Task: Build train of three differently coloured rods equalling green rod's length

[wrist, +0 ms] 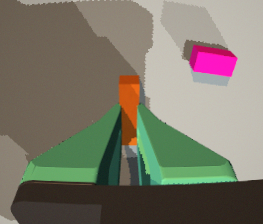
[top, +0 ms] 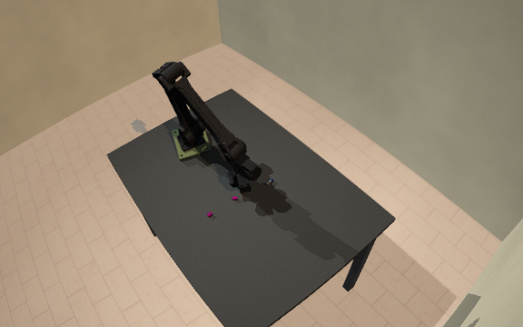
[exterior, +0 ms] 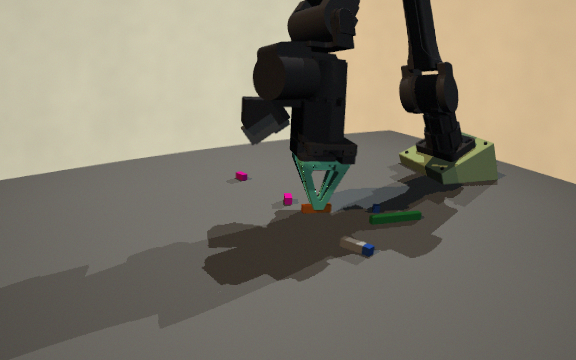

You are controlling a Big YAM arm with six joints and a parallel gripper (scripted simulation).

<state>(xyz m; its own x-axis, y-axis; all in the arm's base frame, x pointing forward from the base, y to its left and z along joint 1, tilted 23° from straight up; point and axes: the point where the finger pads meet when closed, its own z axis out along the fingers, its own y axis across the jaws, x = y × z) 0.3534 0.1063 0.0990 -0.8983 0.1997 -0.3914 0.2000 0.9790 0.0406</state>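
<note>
My gripper is now 20 mm short of the magenta rod, 50 mm to the left of it and 10 mm above it. From my hand the other things lie so: grey rod: 20 mm ahead, 120 mm to the left, 10 mm below; then orange rod: 10 mm below; then green rod: 90 mm behind, 70 mm to the left, 10 mm below.
</note>
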